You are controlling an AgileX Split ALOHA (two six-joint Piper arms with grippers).
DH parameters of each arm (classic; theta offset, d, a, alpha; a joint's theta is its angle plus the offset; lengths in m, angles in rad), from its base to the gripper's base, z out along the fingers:
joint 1: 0 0.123 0 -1.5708
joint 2: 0.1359 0 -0.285 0
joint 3: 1.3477 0 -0.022 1.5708
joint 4: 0 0.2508 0 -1.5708
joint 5: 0 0 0.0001 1.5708
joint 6: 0 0.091 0 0
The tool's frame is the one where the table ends.
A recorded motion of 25 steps. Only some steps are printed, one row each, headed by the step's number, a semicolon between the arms.
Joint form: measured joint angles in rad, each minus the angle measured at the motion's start. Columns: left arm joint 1, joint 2, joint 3, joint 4, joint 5, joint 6; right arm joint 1, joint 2, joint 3, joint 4, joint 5, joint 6.
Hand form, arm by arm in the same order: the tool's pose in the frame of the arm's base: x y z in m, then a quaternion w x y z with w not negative. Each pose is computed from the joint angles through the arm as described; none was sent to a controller.
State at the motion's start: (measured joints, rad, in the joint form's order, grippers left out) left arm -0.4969 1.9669 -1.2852 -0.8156 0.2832 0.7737; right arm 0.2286 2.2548 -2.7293 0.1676 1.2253 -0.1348
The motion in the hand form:
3: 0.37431 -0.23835 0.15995 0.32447 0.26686 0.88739 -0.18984; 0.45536 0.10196 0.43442 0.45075 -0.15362 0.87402 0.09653
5: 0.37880 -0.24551 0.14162 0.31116 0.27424 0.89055 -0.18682; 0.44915 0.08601 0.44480 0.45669 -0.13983 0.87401 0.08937
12: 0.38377 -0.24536 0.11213 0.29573 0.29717 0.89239 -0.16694; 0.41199 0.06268 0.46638 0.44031 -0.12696 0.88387 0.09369
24: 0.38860 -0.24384 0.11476 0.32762 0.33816 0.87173 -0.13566; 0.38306 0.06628 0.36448 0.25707 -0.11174 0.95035 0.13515
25: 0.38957 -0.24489 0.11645 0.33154 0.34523 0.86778 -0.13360; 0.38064 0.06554 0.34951 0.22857 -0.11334 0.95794 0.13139
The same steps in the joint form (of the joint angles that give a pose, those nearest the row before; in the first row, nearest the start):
3: -0.0282 0.0922 -0.0614 0.0000 0.0000 0.0000; -0.0394 -0.0494 0.0134 0.0024 -0.0012 0.0000
5: -0.0370 0.1517 -0.0916 0.0000 0.0000 0.0079; -0.0711 -0.0889 0.0429 0.0024 -0.0012 0.0000
12: -0.0335 0.2261 -0.1058 0.0028 -0.0159 0.0662; -0.1200 -0.2870 0.2875 0.0405 -0.0057 -0.0176
24: -0.0330 0.2249 -0.1071 0.0029 -0.0710 0.1808; -0.1187 -0.4742 0.9274 0.1221 -0.0630 -0.0345
25: -0.0339 0.2249 -0.1136 0.0040 -0.0710 0.1954; -0.1187 -0.4741 0.9766 0.1148 -0.0522 -0.0400

